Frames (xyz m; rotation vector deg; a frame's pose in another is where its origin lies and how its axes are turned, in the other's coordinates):
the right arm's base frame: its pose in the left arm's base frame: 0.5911 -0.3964 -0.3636 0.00 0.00 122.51
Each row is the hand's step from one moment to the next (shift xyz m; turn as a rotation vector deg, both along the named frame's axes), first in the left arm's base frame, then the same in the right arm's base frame.
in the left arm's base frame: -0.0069 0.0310 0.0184 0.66 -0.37 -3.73
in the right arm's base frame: 0.0299 -0.0108 0.0184 -0.67 -0.36 -3.73
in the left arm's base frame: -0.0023 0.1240 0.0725 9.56 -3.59 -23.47
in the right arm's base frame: 0.1058 -0.0647 0.0725 -8.17 -6.13 -23.47
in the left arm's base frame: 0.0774 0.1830 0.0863 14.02 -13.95 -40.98
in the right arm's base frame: 0.1127 -0.1636 0.0863 -19.30 -4.33 -40.98
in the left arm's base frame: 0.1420 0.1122 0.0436 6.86 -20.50 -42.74
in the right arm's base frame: 0.0183 -0.1800 0.0436 -20.97 5.23 -42.74
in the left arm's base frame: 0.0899 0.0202 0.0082 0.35 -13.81 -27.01
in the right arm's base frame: -0.0313 -0.0867 0.0082 -11.83 7.13 -27.01
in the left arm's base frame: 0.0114 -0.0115 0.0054 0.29 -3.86 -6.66
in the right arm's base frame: -0.0158 -0.0034 0.0054 -3.41 1.83 -6.66
